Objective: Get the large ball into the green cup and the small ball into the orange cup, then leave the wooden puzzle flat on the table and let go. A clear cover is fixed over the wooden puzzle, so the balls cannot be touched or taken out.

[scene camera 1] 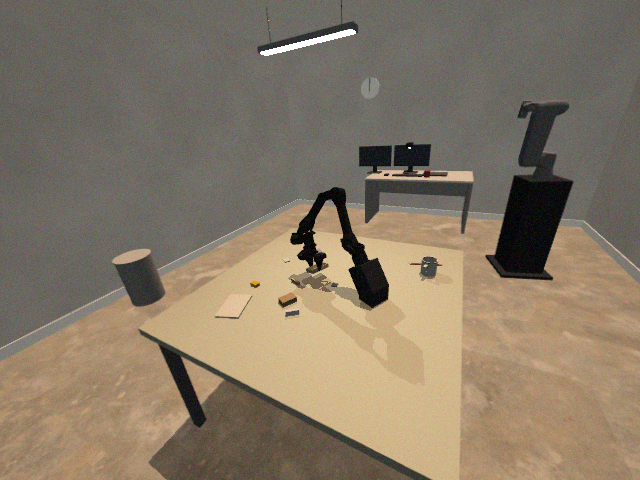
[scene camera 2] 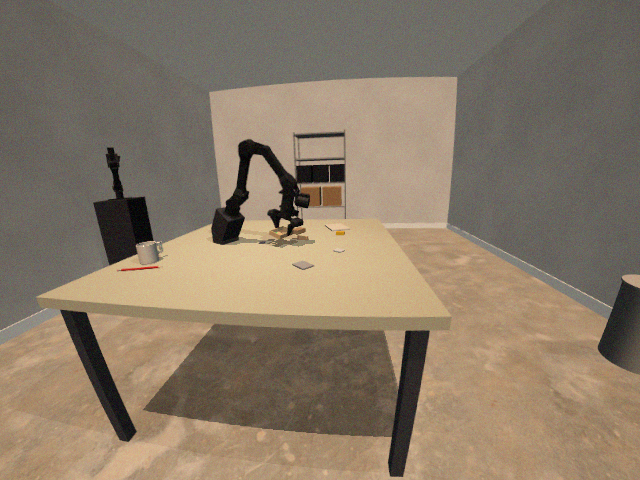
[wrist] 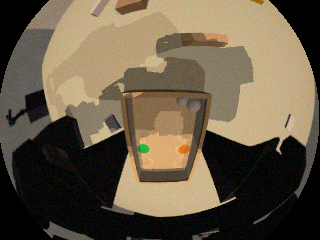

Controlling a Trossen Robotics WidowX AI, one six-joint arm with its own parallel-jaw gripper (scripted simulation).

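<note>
Visible in the pictures are a wooden puzzle and the gripper.
</note>
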